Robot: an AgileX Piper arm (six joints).
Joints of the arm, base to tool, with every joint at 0 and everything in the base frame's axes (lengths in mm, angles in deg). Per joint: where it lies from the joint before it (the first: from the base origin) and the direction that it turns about. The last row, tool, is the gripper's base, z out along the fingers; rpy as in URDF.
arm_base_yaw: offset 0.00 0.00 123.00 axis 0 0 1
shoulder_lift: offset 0.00 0.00 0.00 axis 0 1 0
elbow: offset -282.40 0.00 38.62 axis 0 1 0
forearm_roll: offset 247.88 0.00 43.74 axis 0.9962 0 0.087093
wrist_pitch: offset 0.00 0.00 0.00 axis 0 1 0
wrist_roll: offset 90.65 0.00 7.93 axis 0.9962 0 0.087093
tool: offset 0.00 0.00 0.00 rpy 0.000 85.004 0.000
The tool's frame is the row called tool.
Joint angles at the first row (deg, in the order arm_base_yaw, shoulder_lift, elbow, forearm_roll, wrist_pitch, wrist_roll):
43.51 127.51 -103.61 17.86 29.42 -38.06
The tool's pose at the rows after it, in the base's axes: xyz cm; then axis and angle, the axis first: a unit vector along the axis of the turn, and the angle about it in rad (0 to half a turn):
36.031 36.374 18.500 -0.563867 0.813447 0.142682 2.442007
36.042 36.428 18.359 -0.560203 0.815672 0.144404 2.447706
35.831 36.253 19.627 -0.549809 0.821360 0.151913 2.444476
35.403 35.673 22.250 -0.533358 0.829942 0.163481 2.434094
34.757 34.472 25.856 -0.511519 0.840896 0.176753 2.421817
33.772 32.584 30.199 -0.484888 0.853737 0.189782 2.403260
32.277 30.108 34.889 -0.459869 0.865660 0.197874 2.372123
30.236 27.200 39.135 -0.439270 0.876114 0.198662 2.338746
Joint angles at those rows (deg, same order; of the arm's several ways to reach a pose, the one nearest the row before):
43.79 129.13 -103.83 17.88 28.35 -38.26
43.81 129.37 -104.01 17.90 28.54 -37.72
43.79 127.90 -104.16 17.77 29.69 -35.95
43.58 124.74 -104.28 17.38 31.95 -33.09
42.98 120.21 -104.36 16.81 35.32 -29.50
42.04 114.49 -104.40 15.91 39.42 -25.25
40.99 107.94 -104.40 14.35 43.72 -20.98
39.94 100.96 -103.70 12.36 47.89 -17.36

